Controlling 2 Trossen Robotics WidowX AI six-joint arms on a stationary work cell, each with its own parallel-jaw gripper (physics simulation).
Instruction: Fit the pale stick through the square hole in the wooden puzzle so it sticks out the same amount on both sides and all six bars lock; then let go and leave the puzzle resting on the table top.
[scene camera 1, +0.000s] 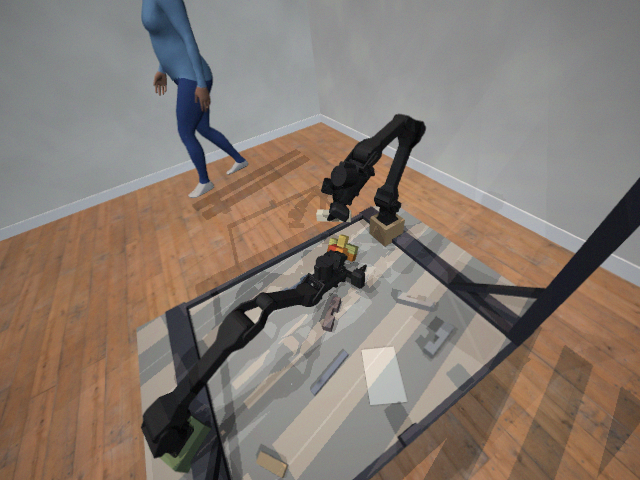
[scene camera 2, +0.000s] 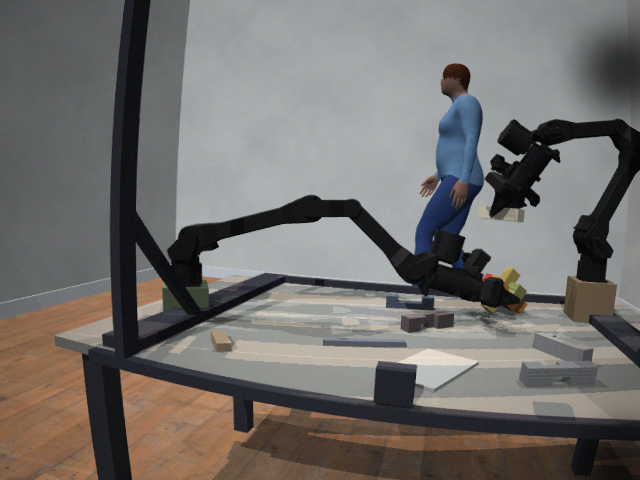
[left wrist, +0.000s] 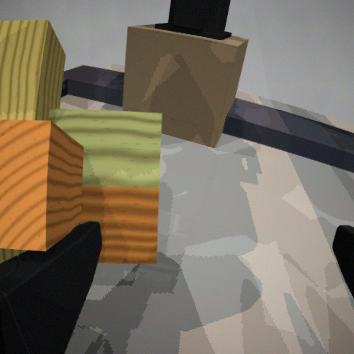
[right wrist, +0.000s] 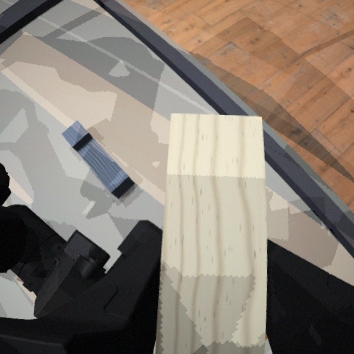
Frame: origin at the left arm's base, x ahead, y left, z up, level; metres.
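Seen in the pictures: left gripper, fingertip midpoint: (scene camera 1: 356, 261) (scene camera 2: 511, 299) (left wrist: 221, 236); right gripper, fingertip midpoint: (scene camera 1: 328, 217) (scene camera 2: 494, 216) (right wrist: 207, 246); left arm's base, origin of the base link: (scene camera 1: 176, 436) (scene camera 2: 185, 283); right arm's base, origin of the base link: (scene camera 1: 387, 218) (scene camera 2: 591, 280) (left wrist: 194, 31).
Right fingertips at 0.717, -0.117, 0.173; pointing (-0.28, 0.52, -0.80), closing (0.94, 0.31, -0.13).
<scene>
Offsets run from my right fingertips to a thing's top centre, as dx, dy, dz.
The wooden puzzle (scene camera 1: 342, 241) (scene camera 2: 515, 290) (left wrist: 120, 150), with yellow, green, orange and red bars, sits low at the table's far side, beside the left gripper; the left wrist view shows part of it at the left. I cannot tell whether it touches the table. My left gripper (scene camera 1: 352, 265) (left wrist: 221, 236) is open, one finger against or close by an orange bar, with no bar between its fingers. My right gripper (scene camera 1: 338, 210) (scene camera 2: 498, 207) is shut on the pale stick {+0.007, -0.018, +0.025} (scene camera 1: 322, 214) (scene camera 2: 511, 214) (right wrist: 215, 225), holding it roughly level, high above and apart from the puzzle. The square hole is not visible.
A blue notched bar {-0.182, +0.078, -0.206} (scene camera 2: 409, 302) (right wrist: 100, 162) and a brown notched bar {-0.230, -0.093, -0.206} (scene camera 1: 329, 320) (scene camera 2: 413, 322) lie near the left arm. A slim bar {-0.404, -0.164, -0.225} (scene camera 1: 329, 372), grey notched bars {-0.187, -0.431, -0.206} (scene camera 2: 558, 373) and a white sheet {-0.347, -0.306, -0.230} (scene camera 1: 383, 375) lie nearer the front. The right arm's base block (left wrist: 180, 85) stands beyond the puzzle.
</scene>
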